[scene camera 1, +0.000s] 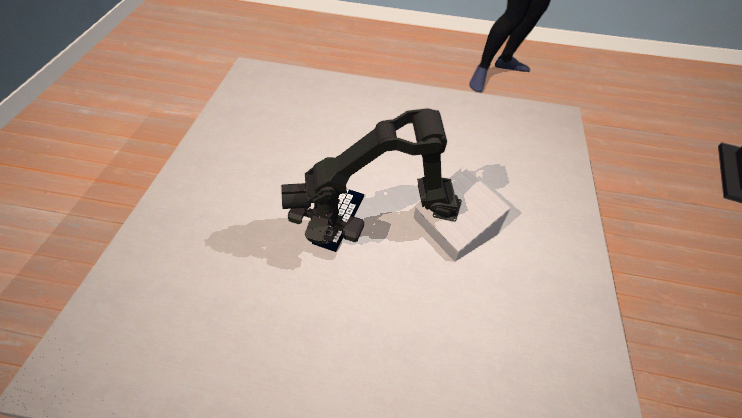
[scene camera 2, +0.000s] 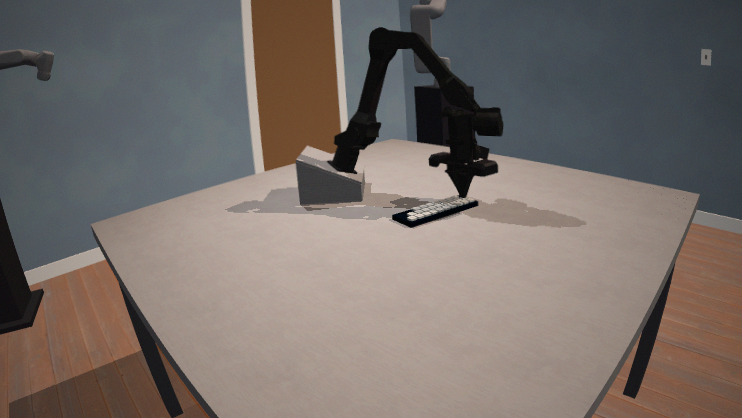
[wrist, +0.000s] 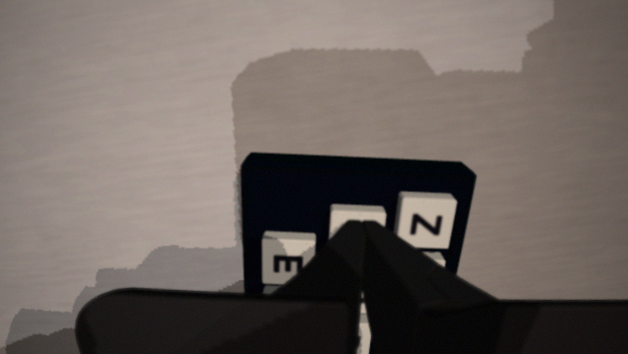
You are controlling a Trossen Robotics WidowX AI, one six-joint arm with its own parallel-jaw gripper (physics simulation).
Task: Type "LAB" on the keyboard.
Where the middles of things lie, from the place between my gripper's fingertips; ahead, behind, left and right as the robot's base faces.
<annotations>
My hand is 9 cm to the left of the dark blue keyboard [wrist: 280,192] and 1 cm above it.
</annotations>
